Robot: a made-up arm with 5 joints.
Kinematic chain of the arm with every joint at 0, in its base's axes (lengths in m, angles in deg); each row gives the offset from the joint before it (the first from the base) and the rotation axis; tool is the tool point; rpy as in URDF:
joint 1: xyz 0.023 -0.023 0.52 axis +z
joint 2: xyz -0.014 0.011 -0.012 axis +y
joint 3: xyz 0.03 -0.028 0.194 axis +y
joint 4: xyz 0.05 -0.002 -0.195 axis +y
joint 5: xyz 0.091 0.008 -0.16 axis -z
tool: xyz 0.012 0.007 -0.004 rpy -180 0 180
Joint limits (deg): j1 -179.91..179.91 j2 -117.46..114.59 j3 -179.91..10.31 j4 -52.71..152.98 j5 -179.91..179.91
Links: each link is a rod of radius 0.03 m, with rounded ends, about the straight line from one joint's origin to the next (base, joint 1, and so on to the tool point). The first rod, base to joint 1, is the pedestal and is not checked.
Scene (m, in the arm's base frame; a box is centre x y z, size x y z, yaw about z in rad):
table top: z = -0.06
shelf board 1: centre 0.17 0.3 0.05 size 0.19 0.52 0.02 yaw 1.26
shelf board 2: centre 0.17 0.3 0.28 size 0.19 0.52 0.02 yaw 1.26
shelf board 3: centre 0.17 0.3 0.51 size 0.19 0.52 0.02 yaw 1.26
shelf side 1: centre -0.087 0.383 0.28 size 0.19 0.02 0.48 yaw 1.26
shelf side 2: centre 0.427 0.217 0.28 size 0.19 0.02 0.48 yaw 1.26
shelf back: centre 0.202 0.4 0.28 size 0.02 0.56 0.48 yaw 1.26
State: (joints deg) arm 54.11 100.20 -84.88 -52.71 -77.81
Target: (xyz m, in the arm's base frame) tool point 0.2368 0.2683 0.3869
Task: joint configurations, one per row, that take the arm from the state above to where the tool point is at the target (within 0.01 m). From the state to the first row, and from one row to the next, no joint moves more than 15 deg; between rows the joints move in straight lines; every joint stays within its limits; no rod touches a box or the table.
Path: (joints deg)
1: 49.55 96.82 -73.61 -52.71 -78.26
2: 45.00 93.43 -62.33 -52.71 -78.72
3: 40.44 90.05 -51.06 -52.71 -79.17
4: 35.88 86.67 -39.79 -52.71 -79.63
5: 36.20 72.87 -30.94 -52.71 -79.79
6: 36.53 59.07 -22.10 -52.71 -79.95
7: 36.85 45.27 -13.25 -52.71 -80.11
8: 37.17 31.47 -4.41 -52.71 -80.27
9: 37.49 17.68 4.44 -52.71 -80.43
10: 41.47 24.30 -6.84 -52.71 -80.02
11: 45.44 30.92 -18.11 -52.71 -79.61
12: 49.41 37.54 -29.39 -52.71 -79.20
13: 53.39 44.16 -40.66 -52.71 -78.79

